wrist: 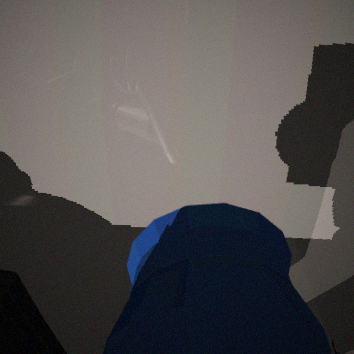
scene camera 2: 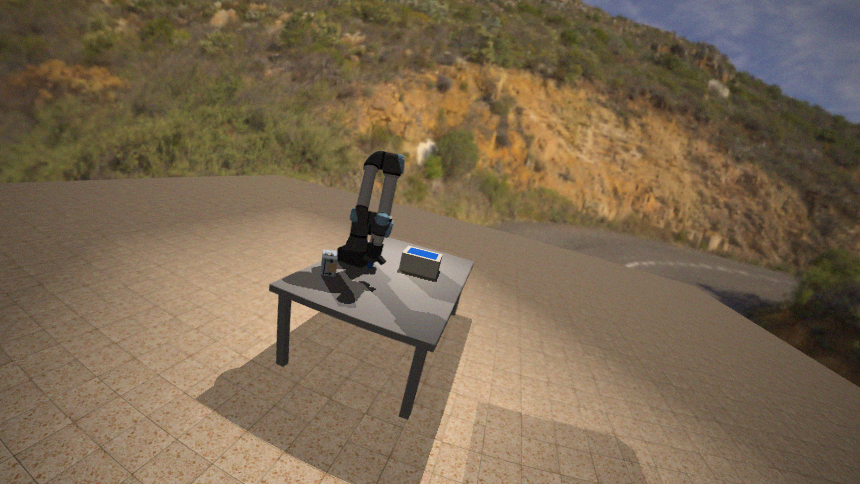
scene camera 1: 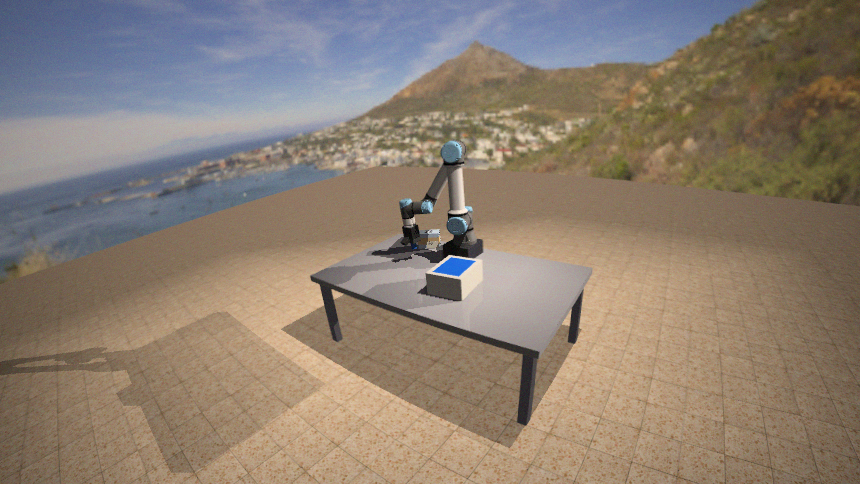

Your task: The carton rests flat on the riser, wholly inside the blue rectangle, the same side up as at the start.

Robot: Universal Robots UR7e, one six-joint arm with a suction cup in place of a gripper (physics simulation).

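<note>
A riser (scene camera 1: 455, 277) is resting on the table, and scene camera 2 shows the riser (scene camera 2: 414, 260) too. In the wrist view the riser is out of frame. The suction cup (wrist: 205, 271) is holding nothing.
</note>
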